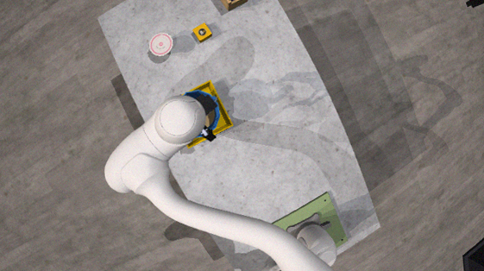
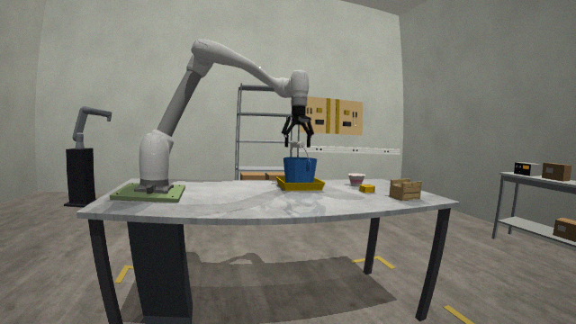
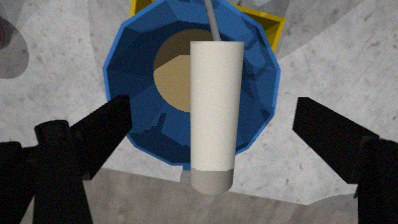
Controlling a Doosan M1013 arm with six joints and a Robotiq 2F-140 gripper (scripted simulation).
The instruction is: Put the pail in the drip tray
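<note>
Now: hand 1 cm short of the pail handle and 3 cm above it. The rest, counted from my hand: yellow drip tray 2 cm ahead, 22 cm below; then pink-and-white bowl 38 cm ahead, 3 cm to the left, 20 cm below; then blue pail 1 cm ahead, 10 cm below.
</note>
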